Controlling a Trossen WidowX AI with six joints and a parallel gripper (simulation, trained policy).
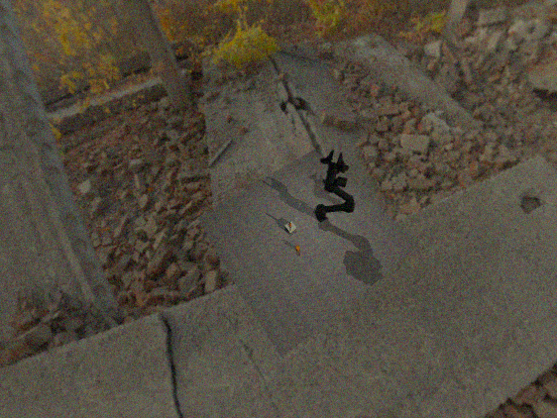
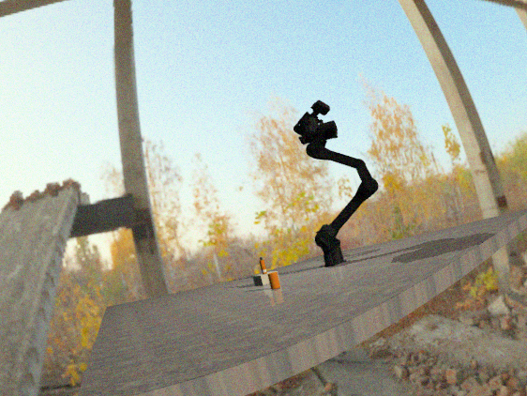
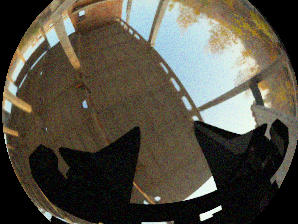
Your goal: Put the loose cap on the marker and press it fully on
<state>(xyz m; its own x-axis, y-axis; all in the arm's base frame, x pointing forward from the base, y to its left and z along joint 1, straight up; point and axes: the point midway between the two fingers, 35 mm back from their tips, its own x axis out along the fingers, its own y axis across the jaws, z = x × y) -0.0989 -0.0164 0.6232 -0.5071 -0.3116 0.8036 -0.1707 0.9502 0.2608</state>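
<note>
Right now my gripper tip is 44 cm short of the orange cap, 14 cm to the right of it and 63 cm above it. Also, from my gripper tip: pale holder block: 37 cm ahead, 5 cm to the right, 63 cm below.
</note>
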